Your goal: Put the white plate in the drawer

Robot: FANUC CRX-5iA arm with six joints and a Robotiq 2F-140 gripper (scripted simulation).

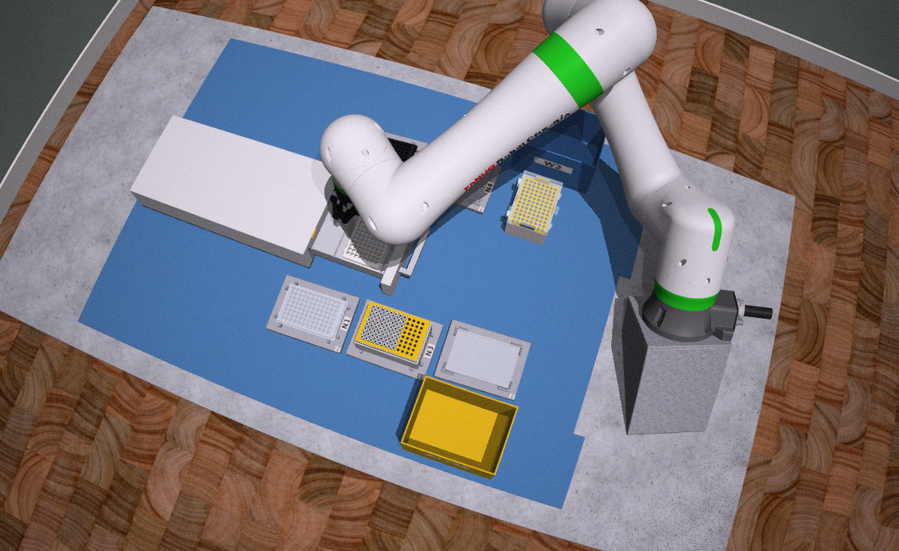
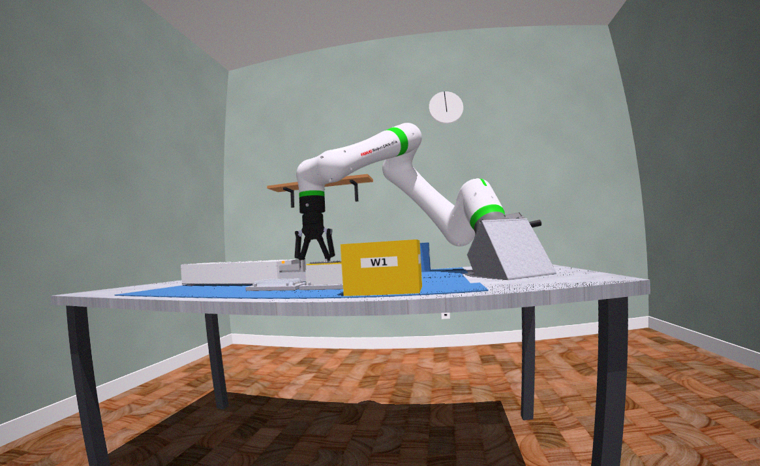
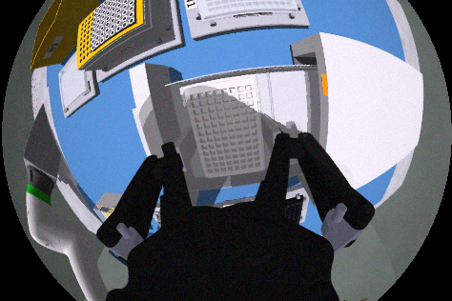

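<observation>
My gripper is now 2 cm above the white plate. The rest, counted from my hand: black plate: 2 cm ahead, 20 cm to the right, 2 cm below; clear plate: 9 cm ahead, 18 cm to the left, 2 cm below; yellow tip rack: 9 cm behind, 19 cm to the left, 1 cm above.
</observation>
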